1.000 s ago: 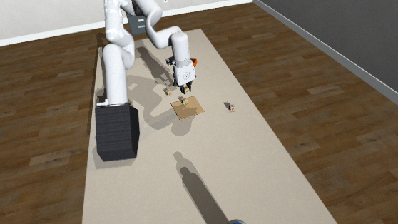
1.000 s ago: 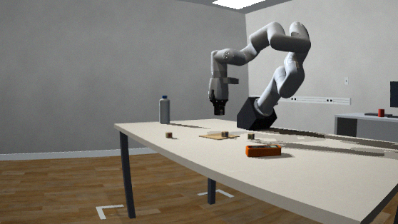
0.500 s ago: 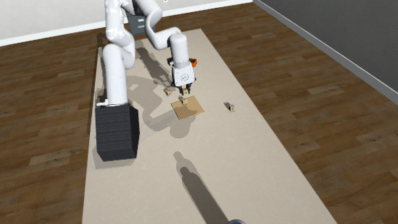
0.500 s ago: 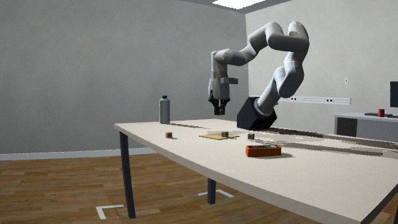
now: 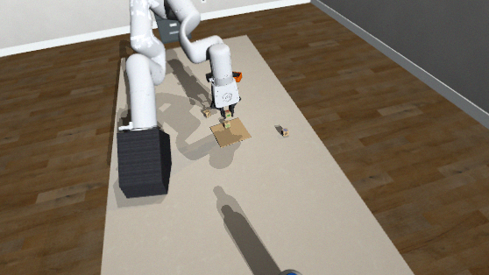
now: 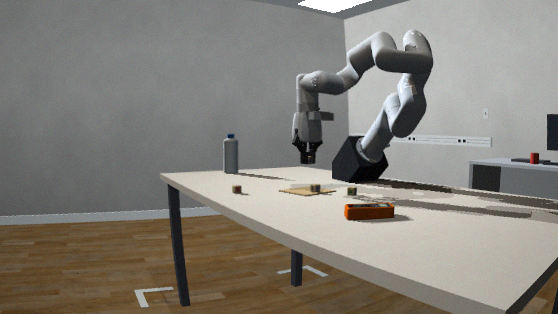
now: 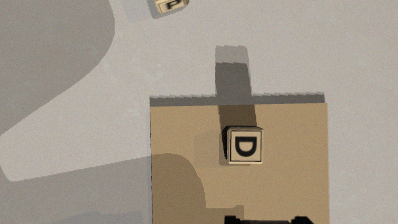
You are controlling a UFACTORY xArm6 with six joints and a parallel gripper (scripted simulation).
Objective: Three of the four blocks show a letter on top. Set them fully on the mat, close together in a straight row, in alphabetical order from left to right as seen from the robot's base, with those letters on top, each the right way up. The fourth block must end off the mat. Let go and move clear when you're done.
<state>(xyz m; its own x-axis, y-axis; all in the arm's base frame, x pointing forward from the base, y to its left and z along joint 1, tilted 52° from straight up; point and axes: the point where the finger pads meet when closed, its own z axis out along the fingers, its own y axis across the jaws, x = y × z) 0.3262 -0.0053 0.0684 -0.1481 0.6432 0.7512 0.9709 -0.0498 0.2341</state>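
Now: the thin mat 11 cm below my hand. The rest, counted from my hand: grey bottle: 1 cm ahead, 70 cm to the right, 2 cm below.
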